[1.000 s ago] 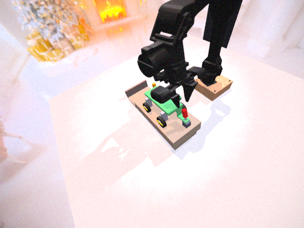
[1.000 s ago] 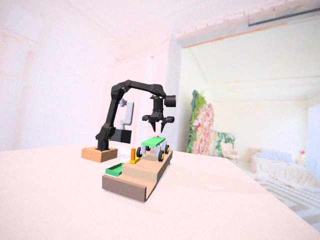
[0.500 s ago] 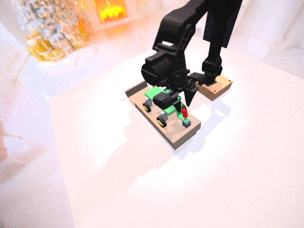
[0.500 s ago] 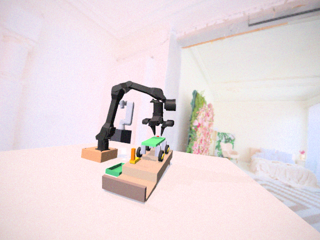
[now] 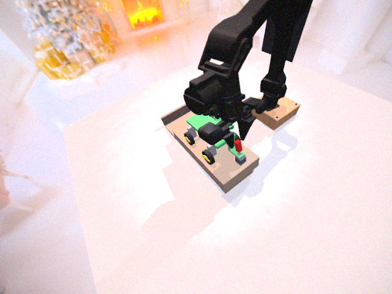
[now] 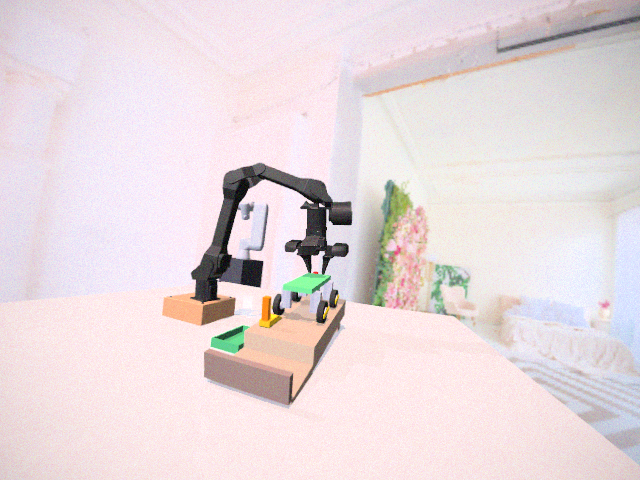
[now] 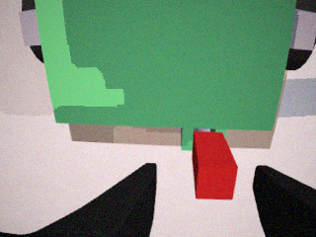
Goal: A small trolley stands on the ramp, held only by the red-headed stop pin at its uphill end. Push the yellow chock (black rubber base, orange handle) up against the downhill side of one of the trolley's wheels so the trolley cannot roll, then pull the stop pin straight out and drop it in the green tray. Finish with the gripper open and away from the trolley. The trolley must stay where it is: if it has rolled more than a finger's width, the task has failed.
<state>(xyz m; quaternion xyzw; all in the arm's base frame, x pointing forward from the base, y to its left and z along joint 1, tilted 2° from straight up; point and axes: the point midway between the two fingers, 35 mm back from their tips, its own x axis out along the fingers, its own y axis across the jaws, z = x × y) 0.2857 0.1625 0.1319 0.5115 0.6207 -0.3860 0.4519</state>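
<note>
The red-headed stop pin lies 10 mm to the left of my gripper tip and 30 mm below it. From my gripper tip the other things lie so: end wall: 80 mm ahead, 370 mm to the right, 140 mm below; trolley: 40 mm ahead, 100 mm to the right, 50 mm below; yellow chock: 10 mm ahead, 220 mm to the right, 80 mm below.
</note>
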